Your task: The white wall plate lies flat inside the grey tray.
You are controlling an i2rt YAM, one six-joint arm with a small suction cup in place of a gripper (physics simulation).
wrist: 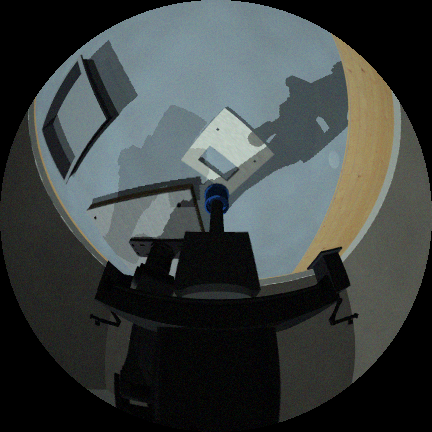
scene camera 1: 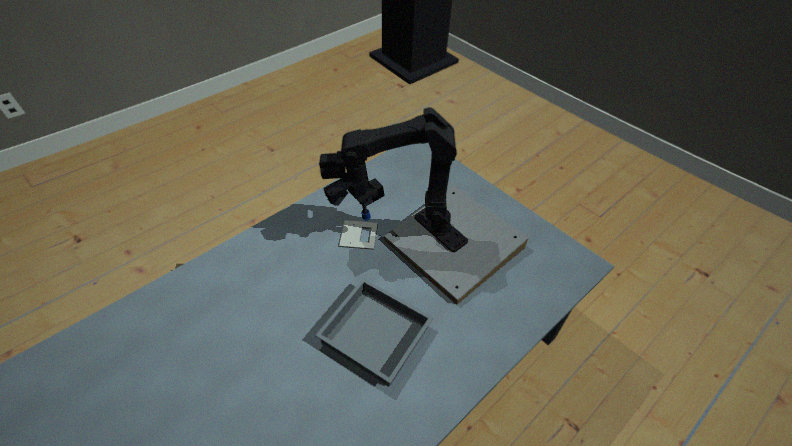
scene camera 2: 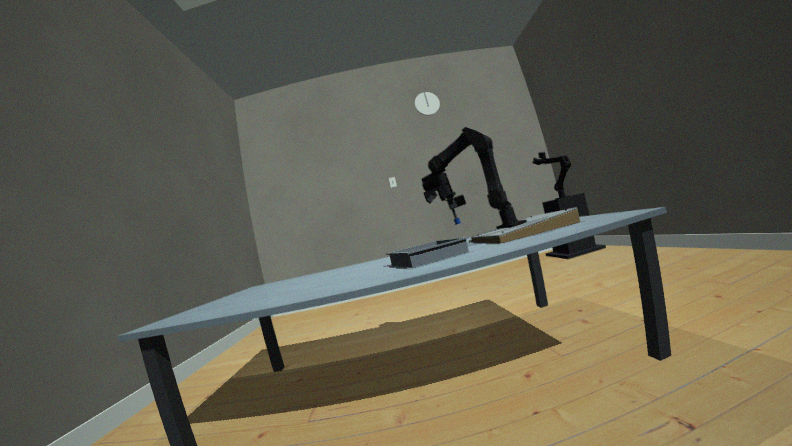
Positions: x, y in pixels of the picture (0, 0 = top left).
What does the grey tray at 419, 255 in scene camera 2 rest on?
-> The table.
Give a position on a white wall plate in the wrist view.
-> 234, 140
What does my suction cup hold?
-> Nothing.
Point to a white wall plate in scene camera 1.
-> At 350, 238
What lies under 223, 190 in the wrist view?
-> My suction cup.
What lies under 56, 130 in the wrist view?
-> A grey tray.
